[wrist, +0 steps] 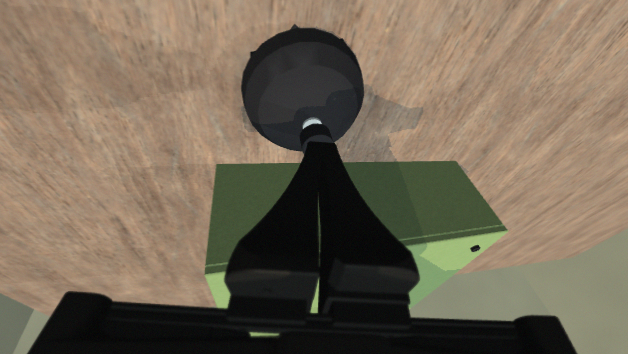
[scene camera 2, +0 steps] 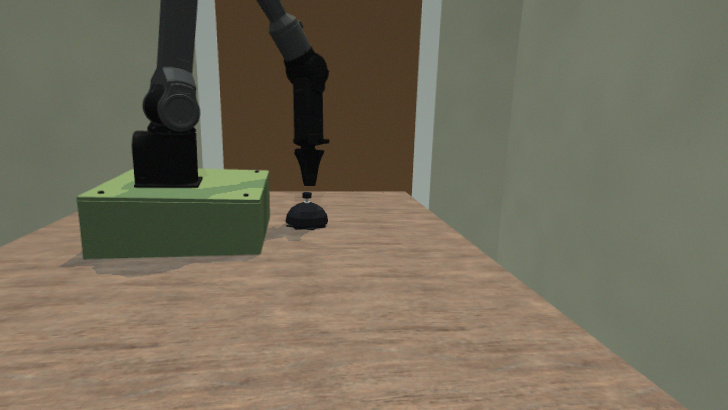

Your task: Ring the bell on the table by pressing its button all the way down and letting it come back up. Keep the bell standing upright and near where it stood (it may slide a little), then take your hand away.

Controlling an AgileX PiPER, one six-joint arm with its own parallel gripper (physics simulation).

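A dark, dome-shaped bell (scene camera 2: 306, 216) (wrist: 300, 80) stands upright on the wooden table (scene camera 2: 356, 315) (wrist: 125, 125). Its black button (scene camera 2: 306, 195) (wrist: 315, 134) sits raised on a short light stem at the top. My gripper (scene camera 2: 309, 184) (wrist: 320, 157) is shut and empty and points straight down. In the scene view its fingertips are a little above the button, with a small gap between them. In the wrist view the fingertips overlap the near side of the button and hide part of it.
A green box (scene camera 2: 173, 229) (wrist: 360, 200) carries the arm's base and stands beside the bell, to its left in the scene view. A brown door panel (scene camera 2: 356, 101) is behind the table's far edge. A grey-green wall (scene camera 2: 611, 152) runs along the right.
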